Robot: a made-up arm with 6 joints.
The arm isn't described. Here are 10 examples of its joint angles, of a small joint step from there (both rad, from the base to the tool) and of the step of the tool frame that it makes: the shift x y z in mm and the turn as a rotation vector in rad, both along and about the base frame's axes.
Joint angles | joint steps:
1: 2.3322 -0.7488 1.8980 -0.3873 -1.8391 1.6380 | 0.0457 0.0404 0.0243 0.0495 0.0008 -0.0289
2: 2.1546 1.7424 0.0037 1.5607 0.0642 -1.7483 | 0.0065 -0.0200 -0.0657 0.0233 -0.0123 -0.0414
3: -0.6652 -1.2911 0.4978 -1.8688 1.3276 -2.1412 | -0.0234 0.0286 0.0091 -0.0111 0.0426 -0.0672
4: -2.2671 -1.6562 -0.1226 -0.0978 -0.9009 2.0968 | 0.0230 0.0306 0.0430 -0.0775 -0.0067 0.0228
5: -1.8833 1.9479 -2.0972 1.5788 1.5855 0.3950 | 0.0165 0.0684 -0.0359 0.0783 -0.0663 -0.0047
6: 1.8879 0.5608 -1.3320 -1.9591 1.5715 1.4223 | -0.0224 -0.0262 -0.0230 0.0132 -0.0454 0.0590
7: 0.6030 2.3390 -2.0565 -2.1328 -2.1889 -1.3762 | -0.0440 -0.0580 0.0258 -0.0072 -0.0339 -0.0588
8: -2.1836 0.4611 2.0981 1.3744 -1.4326 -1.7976 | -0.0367 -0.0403 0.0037 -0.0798 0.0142 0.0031
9: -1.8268 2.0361 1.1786 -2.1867 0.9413 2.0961 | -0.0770 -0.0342 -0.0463 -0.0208 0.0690 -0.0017
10: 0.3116 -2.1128 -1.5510 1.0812 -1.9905 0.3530 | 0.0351 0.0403 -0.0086 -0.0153 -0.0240 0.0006
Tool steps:
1: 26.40 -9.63 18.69 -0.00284 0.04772 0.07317
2: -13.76 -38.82 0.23 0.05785 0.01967 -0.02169
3: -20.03 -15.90 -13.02 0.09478 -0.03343 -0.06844
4: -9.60 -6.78 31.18 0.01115 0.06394 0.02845
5: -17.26 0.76 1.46 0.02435 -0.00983 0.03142
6: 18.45 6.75 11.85 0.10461 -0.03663 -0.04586
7: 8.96 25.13 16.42 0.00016 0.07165 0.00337
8: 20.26 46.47 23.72 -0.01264 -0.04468 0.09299
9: -24.03 -1.77 70.06 0.12778 -0.09695 0.00319
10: -33.12 23.18 -8.15 -0.04262 -0.04408 0.04474
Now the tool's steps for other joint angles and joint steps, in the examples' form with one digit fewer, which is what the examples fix.
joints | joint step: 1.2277 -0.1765 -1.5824 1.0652 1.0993 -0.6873 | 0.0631 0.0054 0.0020 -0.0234 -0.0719 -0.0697
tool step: 9.4 -50.1 -8.6 -0.1105 -0.0948 0.0350
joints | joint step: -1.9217 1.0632 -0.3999 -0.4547 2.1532 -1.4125 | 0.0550 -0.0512 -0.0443 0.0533 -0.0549 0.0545
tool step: -28.4 31.5 -26.5 0.0273 0.0656 0.0679
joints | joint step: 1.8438 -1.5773 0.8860 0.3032 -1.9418 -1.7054 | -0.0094 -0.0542 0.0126 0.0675 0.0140 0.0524
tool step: 7.5 -9.1 16.8 0.0214 0.0546 -0.0649
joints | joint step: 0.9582 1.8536 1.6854 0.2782 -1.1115 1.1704 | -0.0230 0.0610 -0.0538 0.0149 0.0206 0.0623
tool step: -24.4 -14.5 18.0 0.0872 -0.0939 0.0668
